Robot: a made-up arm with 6 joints. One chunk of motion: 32 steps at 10 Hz.
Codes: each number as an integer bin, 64 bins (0 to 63) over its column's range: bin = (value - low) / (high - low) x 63, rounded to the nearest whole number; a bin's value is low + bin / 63 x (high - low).
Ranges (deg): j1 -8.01..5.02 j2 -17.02..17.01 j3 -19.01..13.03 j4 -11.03..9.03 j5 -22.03..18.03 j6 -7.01..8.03
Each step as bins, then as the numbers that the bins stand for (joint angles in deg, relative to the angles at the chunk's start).
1 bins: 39 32 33 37 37 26
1 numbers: 0.06 0.27 -2.23 0.75 1.50 -0.80
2 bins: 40 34 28 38 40 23
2 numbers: 0.26 1.35 -4.77 1.07 3.40 -1.52
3 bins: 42 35 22 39 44 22
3 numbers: 0.68 1.89 -7.82 1.39 5.95 -1.76
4 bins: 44 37 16 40 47 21
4 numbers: 1.09 2.97 -10.87 1.71 7.86 -2.00
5 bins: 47 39 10 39 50 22
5 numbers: 1.71 4.05 -13.92 1.39 9.76 -1.76
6 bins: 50 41 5 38 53 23
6 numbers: 2.33 5.13 -16.47 1.07 11.67 -1.52
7 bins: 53 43 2 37 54 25
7 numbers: 2.95 6.21 -17.99 0.75 12.31 -1.04
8 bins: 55 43 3 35 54 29
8 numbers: 3.37 6.21 -17.48 0.11 12.31 -0.09
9 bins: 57 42 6 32 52 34
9 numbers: 3.78 5.67 -15.96 -0.84 11.04 1.11
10 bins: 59 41 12 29 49 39
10 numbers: 4.19 5.13 -12.91 -1.80 9.13 2.30
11 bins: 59 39 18 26 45 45
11 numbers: 4.19 4.05 -9.86 -2.75 6.58 3.73
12 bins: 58 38 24 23 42 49
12 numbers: 3.99 3.51 -6.80 -3.71 4.68 4.69
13 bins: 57 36 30 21 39 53
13 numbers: 3.78 2.43 -3.75 -4.34 2.77 5.64
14 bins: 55 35 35 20 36 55
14 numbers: 3.37 1.89 -1.21 -4.66 0.86 6.12
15 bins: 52 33 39 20 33 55
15 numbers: 2.74 0.81 0.82 -4.66 -1.05 6.12
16 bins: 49 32 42 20 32 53
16 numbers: 2.12 0.27 2.35 -4.66 -1.68 5.64
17 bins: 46 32 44 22 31 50
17 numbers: 1.50 0.27 3.37 -4.02 -2.32 4.93
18 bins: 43 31 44 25 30 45
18 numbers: 0.88 -0.28 3.37 -3.07 -2.95 3.73
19 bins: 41 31 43 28 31 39
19 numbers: 0.47 -0.28 2.86 -2.11 -2.32 2.30
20 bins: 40 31 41 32 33 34
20 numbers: 0.26 -0.28 1.84 -0.84 -1.05 1.11
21 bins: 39 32 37 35 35 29
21 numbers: 0.06 0.27 -0.19 0.11 0.23 -0.09
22 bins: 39 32 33 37 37 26
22 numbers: 0.06 0.27 -2.23 0.75 1.50 -0.80
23 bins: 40 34 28 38 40 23
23 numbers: 0.26 1.35 -4.77 1.07 3.40 -1.52
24 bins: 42 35 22 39 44 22
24 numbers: 0.68 1.89 -7.82 1.39 5.95 -1.76
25 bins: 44 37 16 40 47 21
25 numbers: 1.09 2.97 -10.87 1.71 7.86 -2.00
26 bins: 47 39 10 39 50 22
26 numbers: 1.71 4.05 -13.92 1.39 9.76 -1.76
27 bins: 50 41 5 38 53 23
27 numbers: 2.33 5.13 -16.47 1.07 11.67 -1.52
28 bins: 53 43 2 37 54 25
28 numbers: 2.95 6.21 -17.99 0.75 12.31 -1.04
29 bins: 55 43 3 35 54 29
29 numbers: 3.37 6.21 -17.48 0.11 12.31 -0.09
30 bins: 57 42 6 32 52 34
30 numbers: 3.78 5.67 -15.96 -0.84 11.04 1.11
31 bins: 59 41 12 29 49 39
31 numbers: 4.19 5.13 -12.91 -1.80 9.13 2.30
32 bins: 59 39 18 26 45 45
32 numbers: 4.19 4.05 -9.86 -2.75 6.58 3.73
